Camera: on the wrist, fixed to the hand. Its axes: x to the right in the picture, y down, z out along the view.
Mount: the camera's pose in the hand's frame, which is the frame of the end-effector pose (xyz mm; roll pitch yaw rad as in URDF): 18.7 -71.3 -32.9 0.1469 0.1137 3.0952
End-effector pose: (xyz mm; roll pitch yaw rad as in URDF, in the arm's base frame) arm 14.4 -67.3 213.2 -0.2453 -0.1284 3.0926
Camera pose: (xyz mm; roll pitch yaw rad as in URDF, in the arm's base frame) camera -2.2 10.8 201.1 0.3915 0.2499 -0.0667
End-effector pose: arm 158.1 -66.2 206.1 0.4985 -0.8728 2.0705
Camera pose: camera 170.4 9.2 179.9 -0.4772 0.9446 -1.2334
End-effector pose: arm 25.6 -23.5 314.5 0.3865 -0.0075 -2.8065
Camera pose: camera -10.1 20.9 257.3 -0.2414 0.0953 0.2492
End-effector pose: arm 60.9 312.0 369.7 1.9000 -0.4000 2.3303
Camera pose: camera -5.5 303.2 324.6 -1.7848 0.3179 -0.9088
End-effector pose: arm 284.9 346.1 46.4 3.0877 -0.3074 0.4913
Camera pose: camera 258.5 414.7 79.7 -2.9281 0.1911 -2.6096
